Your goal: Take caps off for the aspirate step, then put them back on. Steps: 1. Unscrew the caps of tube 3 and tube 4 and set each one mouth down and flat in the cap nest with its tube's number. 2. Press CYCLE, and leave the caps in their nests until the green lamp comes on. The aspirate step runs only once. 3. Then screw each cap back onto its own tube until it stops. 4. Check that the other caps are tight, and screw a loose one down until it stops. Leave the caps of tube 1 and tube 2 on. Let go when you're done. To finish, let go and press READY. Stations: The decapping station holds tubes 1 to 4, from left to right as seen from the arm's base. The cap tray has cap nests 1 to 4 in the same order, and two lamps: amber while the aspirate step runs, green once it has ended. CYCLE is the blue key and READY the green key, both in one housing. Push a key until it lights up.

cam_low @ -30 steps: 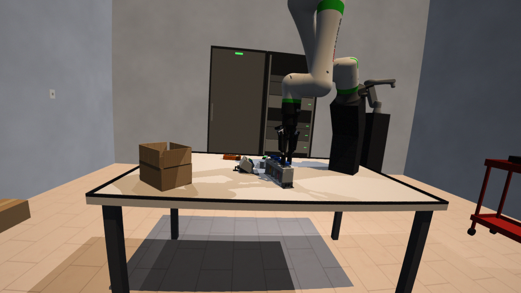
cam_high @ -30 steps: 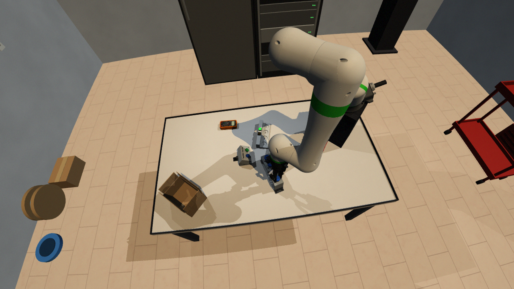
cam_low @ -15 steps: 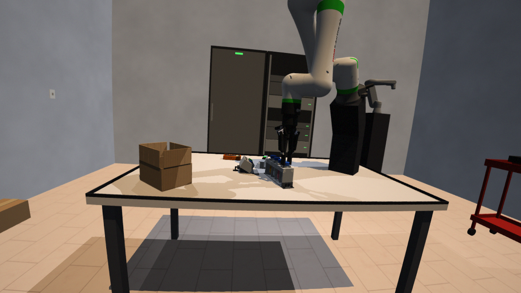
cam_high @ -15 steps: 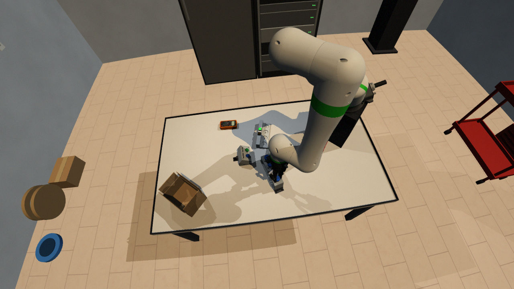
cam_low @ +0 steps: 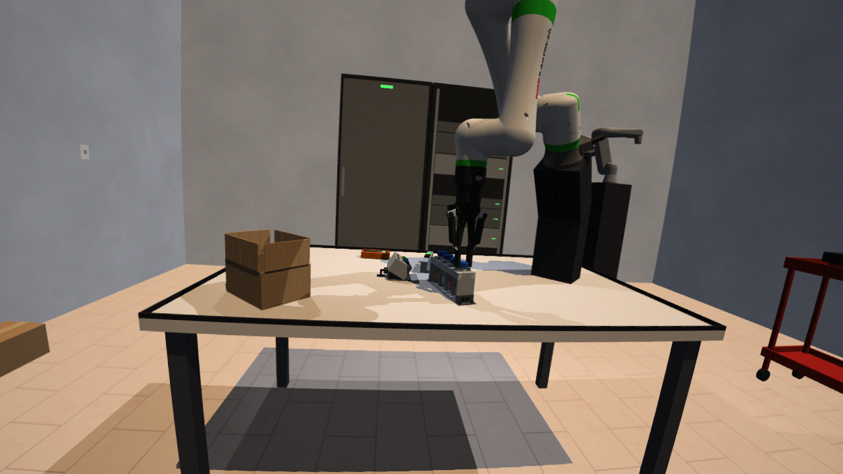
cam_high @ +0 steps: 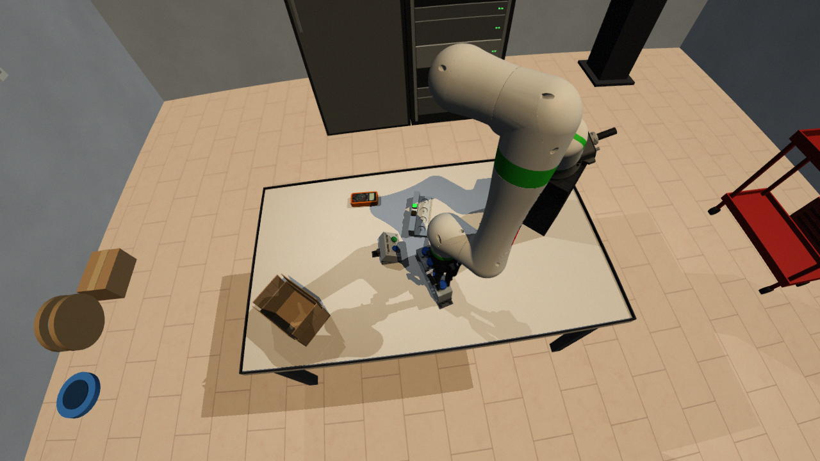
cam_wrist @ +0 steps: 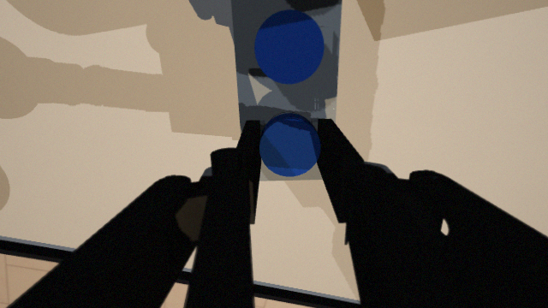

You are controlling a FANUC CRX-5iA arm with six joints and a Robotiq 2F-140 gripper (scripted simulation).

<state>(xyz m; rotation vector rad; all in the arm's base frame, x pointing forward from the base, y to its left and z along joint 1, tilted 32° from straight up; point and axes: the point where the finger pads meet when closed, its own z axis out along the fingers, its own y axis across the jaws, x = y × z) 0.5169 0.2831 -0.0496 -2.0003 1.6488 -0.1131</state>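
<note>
My hand is 30 mm short of the blue cap, 100 mm to the left of it and 30 mm above it. The rest, counted from my hand: blue cycle key: 170 mm ahead, 210 mm to the right, 70 mm below; key housing: 190 mm ahead, 230 mm to the right, 90 mm below; green ready key: 170 mm ahead, 250 mm to the right, 70 mm below.
</note>
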